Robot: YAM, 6 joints.
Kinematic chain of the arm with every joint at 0, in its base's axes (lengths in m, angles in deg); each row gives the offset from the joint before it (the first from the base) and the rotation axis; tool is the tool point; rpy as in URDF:
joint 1: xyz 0 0 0.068 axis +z
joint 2: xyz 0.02 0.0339 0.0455 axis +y
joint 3: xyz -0.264 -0.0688 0 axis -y
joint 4: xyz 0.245 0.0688 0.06 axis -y
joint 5: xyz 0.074 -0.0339 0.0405 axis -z
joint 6: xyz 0.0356 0 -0.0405 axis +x
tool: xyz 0 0 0 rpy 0 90 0
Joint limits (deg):
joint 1: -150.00..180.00
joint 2: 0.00..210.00
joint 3: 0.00..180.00
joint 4: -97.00..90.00
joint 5: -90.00..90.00
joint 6: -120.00..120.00
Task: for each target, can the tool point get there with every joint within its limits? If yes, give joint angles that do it. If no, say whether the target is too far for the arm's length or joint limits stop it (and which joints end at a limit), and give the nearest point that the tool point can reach.
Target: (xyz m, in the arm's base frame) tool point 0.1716 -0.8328 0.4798
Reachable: no: too far | nearest point 0.1196 -0.5804 0.3661 | short by 0.282 m
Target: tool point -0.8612 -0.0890 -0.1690
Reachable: no: too far | nearest point -0.6119 -0.0102 -0.0853 | short by 0.275 m
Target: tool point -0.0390 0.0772 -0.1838
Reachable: yes | joints 126.28 180.53 47.87 -3.40 23.55 37.10
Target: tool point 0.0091 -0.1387 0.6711
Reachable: yes | joints -77.85 76.17 127.10 -5.75 34.84 56.47
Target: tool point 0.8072 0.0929 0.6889
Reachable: no: too far | nearest point 0.5230 0.0602 0.4812 | short by 0.354 m
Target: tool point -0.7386 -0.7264 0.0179
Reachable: no: too far | nearest point -0.4585 -0.4509 0.0549 | short by 0.395 m
